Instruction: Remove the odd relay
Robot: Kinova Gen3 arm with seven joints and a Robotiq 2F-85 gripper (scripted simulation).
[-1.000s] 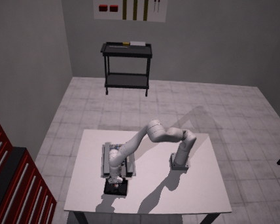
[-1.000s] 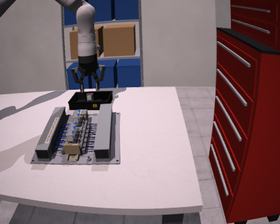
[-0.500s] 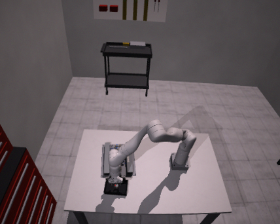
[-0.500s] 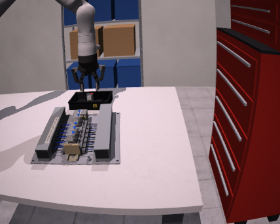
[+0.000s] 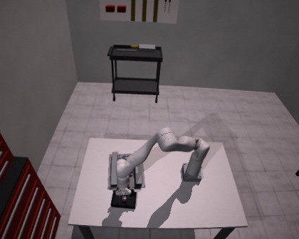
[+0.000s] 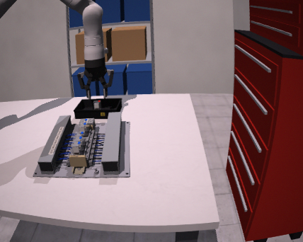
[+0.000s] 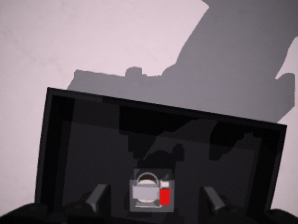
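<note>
Now: the red-button relay 50 mm below my hand. The rest, counted from my hand: black parts tray (60 mm below).
</note>
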